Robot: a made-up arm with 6 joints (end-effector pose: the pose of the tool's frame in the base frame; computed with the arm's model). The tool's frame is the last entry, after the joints.
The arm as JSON. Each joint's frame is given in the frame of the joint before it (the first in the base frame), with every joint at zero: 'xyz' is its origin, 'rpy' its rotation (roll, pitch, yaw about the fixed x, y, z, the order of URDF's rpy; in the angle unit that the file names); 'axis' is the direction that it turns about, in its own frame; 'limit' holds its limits. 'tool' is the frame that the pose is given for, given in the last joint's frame.
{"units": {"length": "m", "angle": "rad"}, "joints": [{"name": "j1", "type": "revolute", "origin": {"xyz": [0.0, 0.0, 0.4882], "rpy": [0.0, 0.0, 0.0]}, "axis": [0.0, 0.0, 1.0], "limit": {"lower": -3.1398, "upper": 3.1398}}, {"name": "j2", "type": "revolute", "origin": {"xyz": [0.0, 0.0, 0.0], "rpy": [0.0, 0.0, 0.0]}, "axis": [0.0, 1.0, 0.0], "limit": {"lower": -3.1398, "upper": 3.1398}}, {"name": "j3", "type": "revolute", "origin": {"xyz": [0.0, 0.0, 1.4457], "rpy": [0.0, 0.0, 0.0]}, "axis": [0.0, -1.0, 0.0], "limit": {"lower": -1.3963, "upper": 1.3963}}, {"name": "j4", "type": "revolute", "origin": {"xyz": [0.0, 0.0, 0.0], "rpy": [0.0, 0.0, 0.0]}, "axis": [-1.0, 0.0, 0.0], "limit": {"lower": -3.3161, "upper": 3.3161}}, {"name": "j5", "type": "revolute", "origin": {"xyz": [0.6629, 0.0, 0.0], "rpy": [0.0, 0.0, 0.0]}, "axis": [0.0, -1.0, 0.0], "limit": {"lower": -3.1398, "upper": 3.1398}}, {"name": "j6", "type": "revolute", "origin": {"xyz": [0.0, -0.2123, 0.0], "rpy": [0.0, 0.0, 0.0]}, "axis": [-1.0, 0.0, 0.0], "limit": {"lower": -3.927, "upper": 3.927}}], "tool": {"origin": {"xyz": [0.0, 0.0, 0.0], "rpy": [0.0, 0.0, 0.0]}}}
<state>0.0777 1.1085 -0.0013 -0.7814 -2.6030 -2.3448</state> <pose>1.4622 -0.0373 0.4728 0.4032 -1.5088 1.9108</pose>
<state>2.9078 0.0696 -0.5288 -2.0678 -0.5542 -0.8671</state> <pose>-0.5518 0.0274 1.4028 -0.3802 2.8418 0.0360</pose>
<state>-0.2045 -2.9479 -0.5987 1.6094 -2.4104 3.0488</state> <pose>-0.8745 0.1897 -0.6074 -1.4528 1.3337 -0.1380</pose>
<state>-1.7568 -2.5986 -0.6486 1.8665 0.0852 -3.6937</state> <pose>0.2792 1.1492 -0.2089 -0.2103 -1.3992 0.2936</pose>
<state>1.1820 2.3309 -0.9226 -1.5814 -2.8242 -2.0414</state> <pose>0.1544 0.3828 -0.2229 0.3161 0.4556 1.4395</pose>
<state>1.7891 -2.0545 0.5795 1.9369 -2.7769 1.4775</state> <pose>0.3493 -1.9256 -0.0352 -0.2153 0.6526 1.2518</pose>
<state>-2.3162 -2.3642 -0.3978 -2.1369 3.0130 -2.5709</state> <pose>0.8326 0.7341 0.1385 1.4656 0.1709 -2.3278</pose>
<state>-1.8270 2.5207 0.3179 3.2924 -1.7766 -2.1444</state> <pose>0.0957 -0.4631 -1.2037 -0.3343 0.9974 -1.3368</pose>
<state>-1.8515 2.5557 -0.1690 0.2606 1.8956 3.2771</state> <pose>-0.2568 -0.1502 -1.0348 -1.6909 1.7127 0.5625</pose>
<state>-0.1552 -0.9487 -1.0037 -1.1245 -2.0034 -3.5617</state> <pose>-0.5314 -0.0096 1.1030 -0.9535 -0.6222 1.9054</pose>
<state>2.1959 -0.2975 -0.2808 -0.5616 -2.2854 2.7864</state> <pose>0.0047 0.3005 1.7684 0.1949 0.8435 -1.2680</pose>
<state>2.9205 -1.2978 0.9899 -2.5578 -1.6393 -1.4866</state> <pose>1.6583 -0.5543 1.4546 1.2163 0.0591 -1.1877</pose>
